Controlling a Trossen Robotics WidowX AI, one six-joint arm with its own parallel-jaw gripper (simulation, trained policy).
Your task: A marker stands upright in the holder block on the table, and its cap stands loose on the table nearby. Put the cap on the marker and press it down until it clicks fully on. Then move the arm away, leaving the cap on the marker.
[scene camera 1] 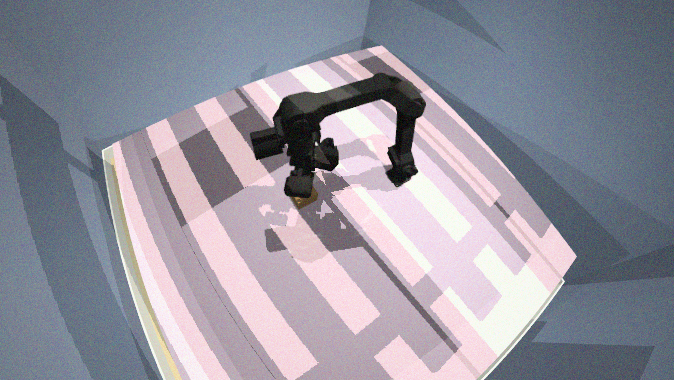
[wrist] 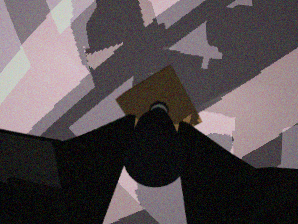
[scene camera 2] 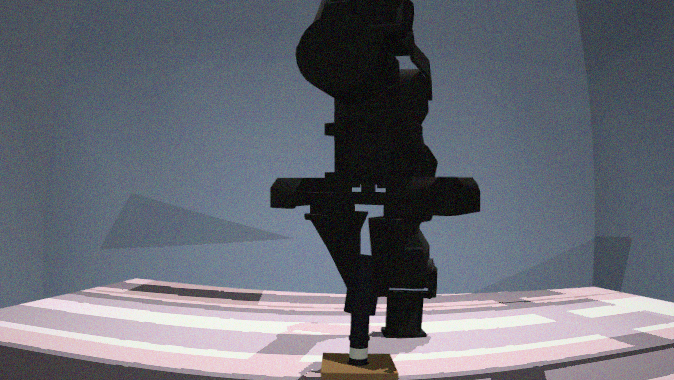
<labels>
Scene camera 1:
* my gripper: 306,178
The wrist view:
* my gripper: 156,125
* black cap: 155,156
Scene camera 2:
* my gripper: 367,293
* black cap: 361,298
</labels>
